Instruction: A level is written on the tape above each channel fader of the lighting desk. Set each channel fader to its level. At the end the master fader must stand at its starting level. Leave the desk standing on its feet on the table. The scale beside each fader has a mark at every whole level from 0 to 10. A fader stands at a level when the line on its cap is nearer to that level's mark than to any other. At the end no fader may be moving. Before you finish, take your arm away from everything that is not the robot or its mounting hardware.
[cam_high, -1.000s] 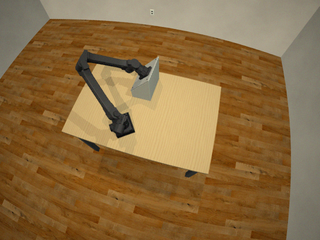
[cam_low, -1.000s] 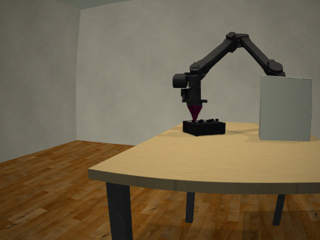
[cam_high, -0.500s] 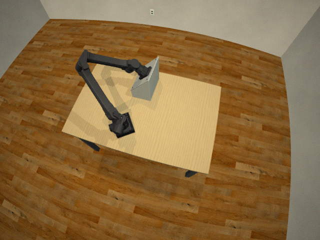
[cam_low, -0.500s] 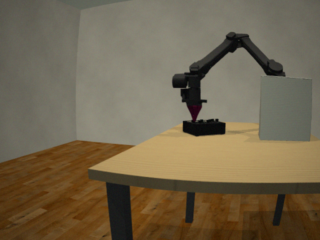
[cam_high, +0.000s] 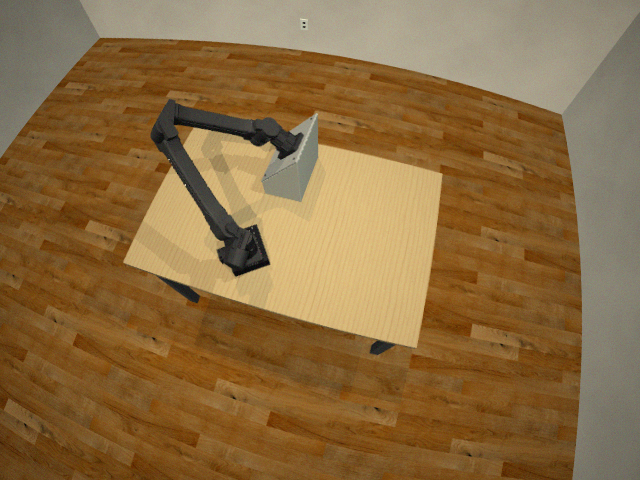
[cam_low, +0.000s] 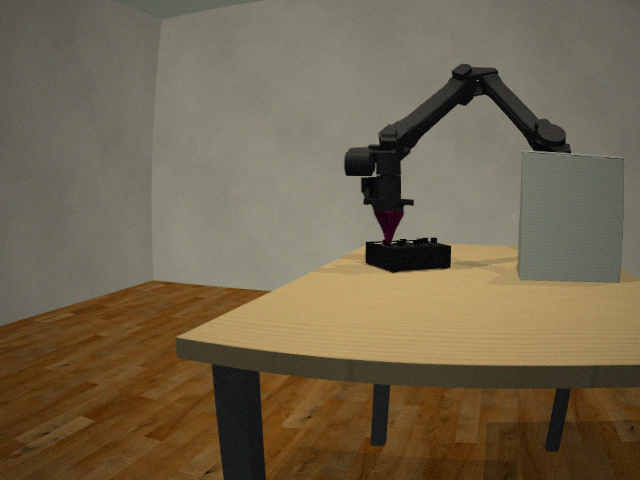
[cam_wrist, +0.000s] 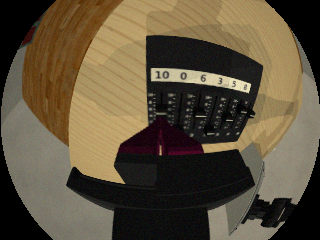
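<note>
The fader cap is 1 cm ahead of my hand, 1 cm to the right of it and 1 cm below it. The rest, counted from my hand: master cap (9 cm behind, 10 cm to the right, 1 cm below).
</note>
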